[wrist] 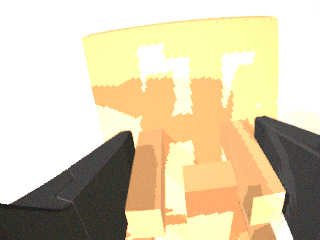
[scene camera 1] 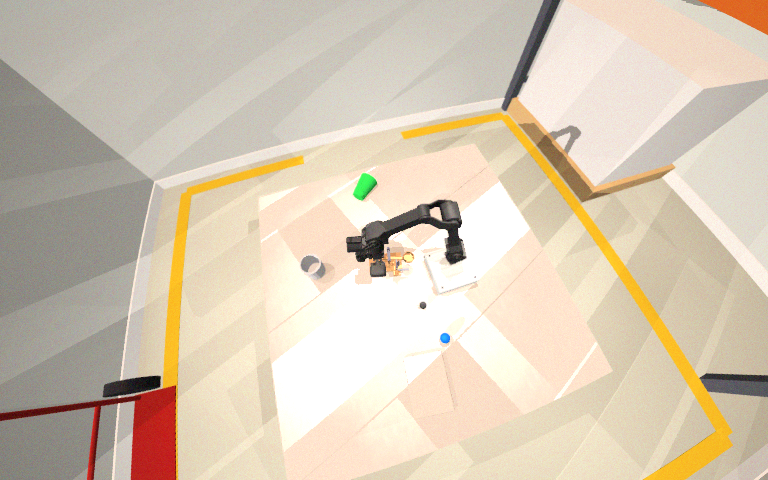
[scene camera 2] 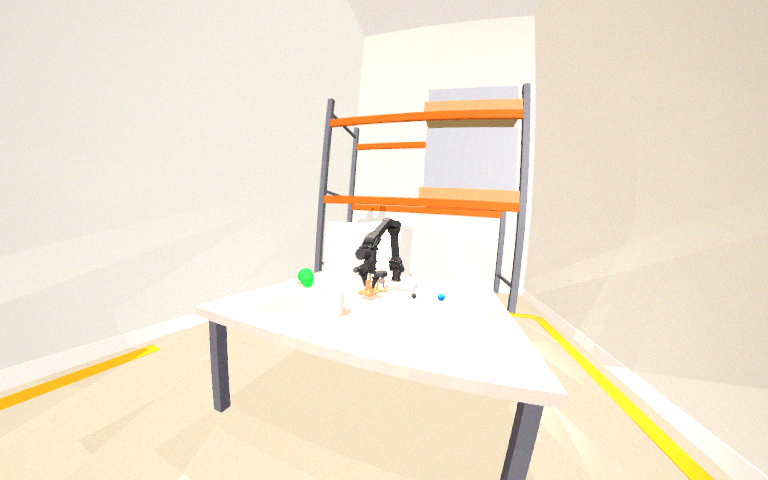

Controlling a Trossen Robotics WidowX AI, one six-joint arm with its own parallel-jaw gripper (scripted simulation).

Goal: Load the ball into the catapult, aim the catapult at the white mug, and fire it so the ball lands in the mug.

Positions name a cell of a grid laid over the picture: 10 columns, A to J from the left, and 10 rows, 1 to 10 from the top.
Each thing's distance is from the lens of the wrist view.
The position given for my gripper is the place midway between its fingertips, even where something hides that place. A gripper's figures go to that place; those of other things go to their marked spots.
my gripper (wrist: G6): 0.10 m
catapult (wrist: F4): 0.11 m
